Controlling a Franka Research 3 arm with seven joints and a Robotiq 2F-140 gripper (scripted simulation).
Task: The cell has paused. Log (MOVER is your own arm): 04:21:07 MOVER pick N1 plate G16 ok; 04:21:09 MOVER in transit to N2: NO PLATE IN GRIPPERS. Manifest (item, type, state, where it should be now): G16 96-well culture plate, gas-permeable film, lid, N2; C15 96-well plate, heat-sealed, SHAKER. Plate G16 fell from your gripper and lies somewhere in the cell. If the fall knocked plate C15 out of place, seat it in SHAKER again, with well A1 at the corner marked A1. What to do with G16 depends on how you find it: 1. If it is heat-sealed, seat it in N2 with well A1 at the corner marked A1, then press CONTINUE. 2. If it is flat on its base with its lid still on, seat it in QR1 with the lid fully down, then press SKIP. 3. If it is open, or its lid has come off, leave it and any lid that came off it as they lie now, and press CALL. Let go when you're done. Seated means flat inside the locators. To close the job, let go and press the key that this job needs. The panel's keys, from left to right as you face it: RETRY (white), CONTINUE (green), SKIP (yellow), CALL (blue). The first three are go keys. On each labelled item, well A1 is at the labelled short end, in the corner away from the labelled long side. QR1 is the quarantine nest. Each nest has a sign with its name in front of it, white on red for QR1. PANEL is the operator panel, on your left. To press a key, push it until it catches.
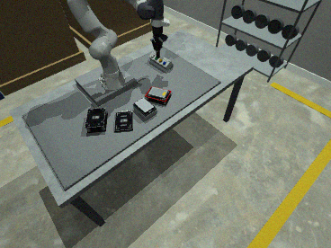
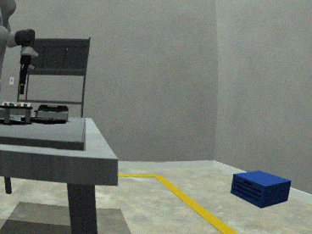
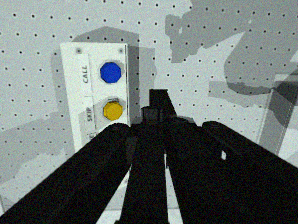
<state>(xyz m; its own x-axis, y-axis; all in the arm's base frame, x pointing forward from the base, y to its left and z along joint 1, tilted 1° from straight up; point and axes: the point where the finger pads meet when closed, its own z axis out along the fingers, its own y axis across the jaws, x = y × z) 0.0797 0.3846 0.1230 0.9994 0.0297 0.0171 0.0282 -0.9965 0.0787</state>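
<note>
Now: the yellow SKIP key 3 cm behind my hand, 5 cm to the left of it and 10 cm below it. From my hand the other things lie so: green CONTINUE key 8 cm behind, 5 cm to the left, 10 cm below; then white RETRY key 13 cm behind, 5 cm to the left, 10 cm below; then blue CALL key 2 cm ahead, 5 cm to the left, 10 cm below.
</note>
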